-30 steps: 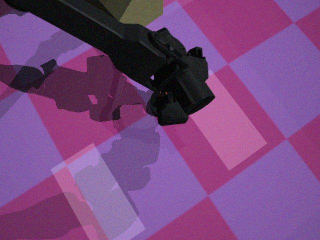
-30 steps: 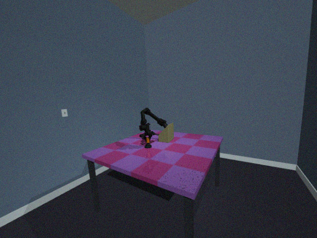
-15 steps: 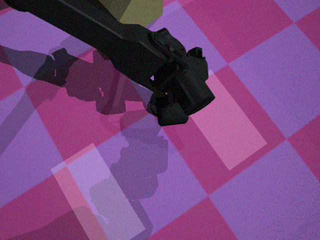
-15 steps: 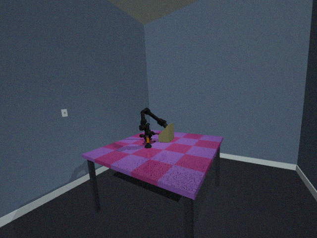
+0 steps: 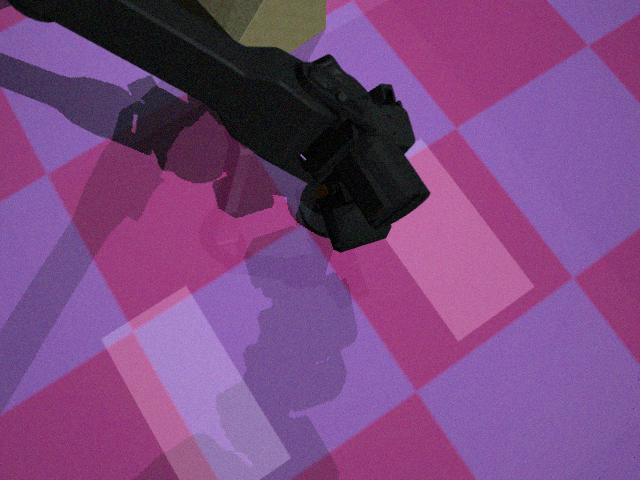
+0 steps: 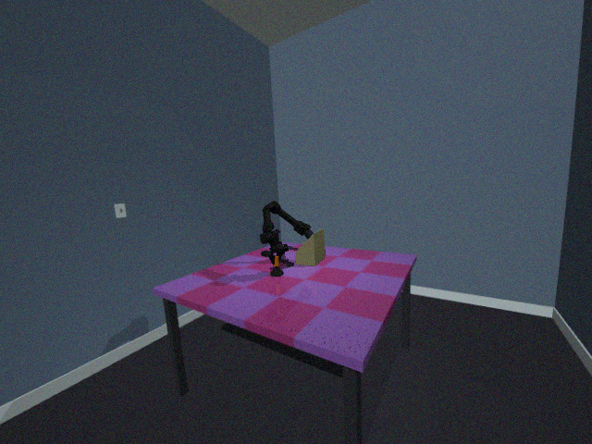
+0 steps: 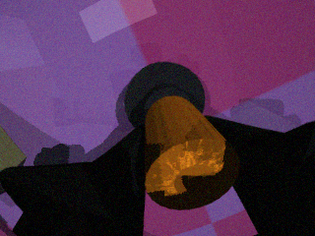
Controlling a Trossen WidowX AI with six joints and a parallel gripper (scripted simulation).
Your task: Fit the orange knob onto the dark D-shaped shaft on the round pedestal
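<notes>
Now: the orange knob 2 cm above my gripper tip. Round my gripper tip: dark round pedestal (4 cm below).
</notes>
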